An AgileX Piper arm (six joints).
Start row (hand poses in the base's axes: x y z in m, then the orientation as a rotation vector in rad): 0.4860 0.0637 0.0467 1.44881 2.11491 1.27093
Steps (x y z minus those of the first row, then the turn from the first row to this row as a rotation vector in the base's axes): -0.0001 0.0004 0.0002 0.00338 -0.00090 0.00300; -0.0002 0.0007 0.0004 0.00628 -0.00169 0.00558; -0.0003 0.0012 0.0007 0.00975 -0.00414 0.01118; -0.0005 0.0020 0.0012 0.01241 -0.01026 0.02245; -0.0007 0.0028 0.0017 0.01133 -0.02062 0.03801; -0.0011 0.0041 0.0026 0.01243 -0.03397 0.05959; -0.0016 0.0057 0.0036 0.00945 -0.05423 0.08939; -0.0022 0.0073 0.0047 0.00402 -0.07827 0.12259; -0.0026 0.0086 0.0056 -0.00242 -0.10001 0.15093; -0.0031 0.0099 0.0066 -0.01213 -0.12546 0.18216; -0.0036 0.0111 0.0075 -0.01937 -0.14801 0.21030; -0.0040 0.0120 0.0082 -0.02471 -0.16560 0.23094
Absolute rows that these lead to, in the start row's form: 0.4859 0.0641 0.0469 1.44670 2.11615 1.27661; 0.4858 0.0644 0.0471 1.44487 2.11721 1.28149; 0.4857 0.0649 0.0474 1.43903 2.11997 1.28892; 0.4855 0.0657 0.0479 1.42438 2.12618 1.29905; 0.4853 0.0665 0.0484 1.40035 2.13499 1.30792; 0.4849 0.0678 0.0493 1.36884 2.14672 1.32281; 0.4844 0.0694 0.0503 1.32156 2.16267 1.33826; 0.4838 0.0710 0.0514 1.26636 2.17933 1.35295; 0.4834 0.0723 0.0523 1.21718 2.19257 1.36330; 0.4829 0.0736 0.0533 1.16046 2.20611 1.37154; 0.4824 0.0748 0.0542 1.11009 2.21732 1.38021; 0.4820 0.0757 0.0549 1.07211 2.22432 1.38665
